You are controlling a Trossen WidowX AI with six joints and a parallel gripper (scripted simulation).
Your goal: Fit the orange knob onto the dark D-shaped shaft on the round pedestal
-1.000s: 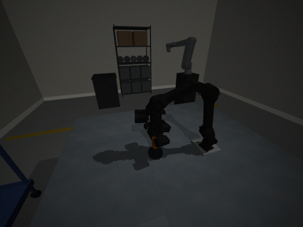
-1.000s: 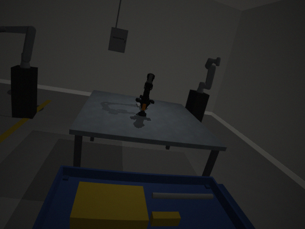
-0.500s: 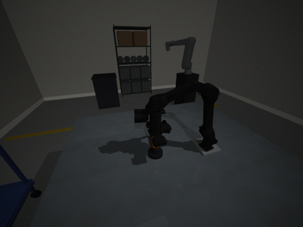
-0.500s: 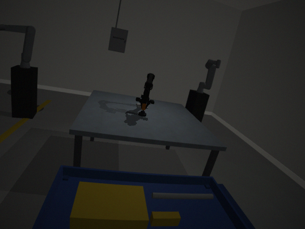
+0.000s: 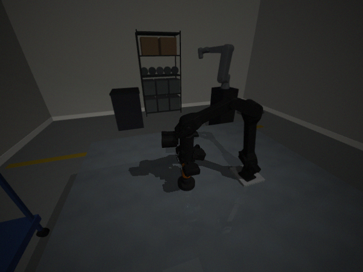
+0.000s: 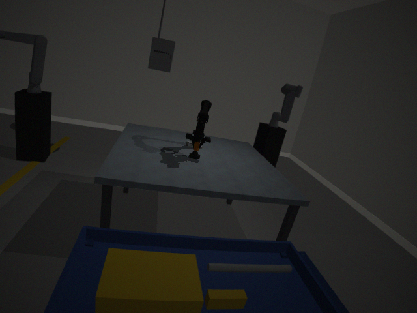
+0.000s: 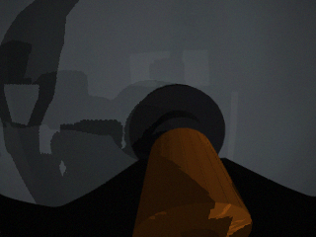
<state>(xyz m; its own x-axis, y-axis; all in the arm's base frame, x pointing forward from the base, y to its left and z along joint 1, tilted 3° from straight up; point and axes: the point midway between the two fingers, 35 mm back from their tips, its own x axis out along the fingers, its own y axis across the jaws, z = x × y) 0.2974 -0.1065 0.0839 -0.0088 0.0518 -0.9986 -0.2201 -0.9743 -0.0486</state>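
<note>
The dark round pedestal is 40 mm below my gripper tip. Round my gripper tip: orange knob (20 mm above).
</note>
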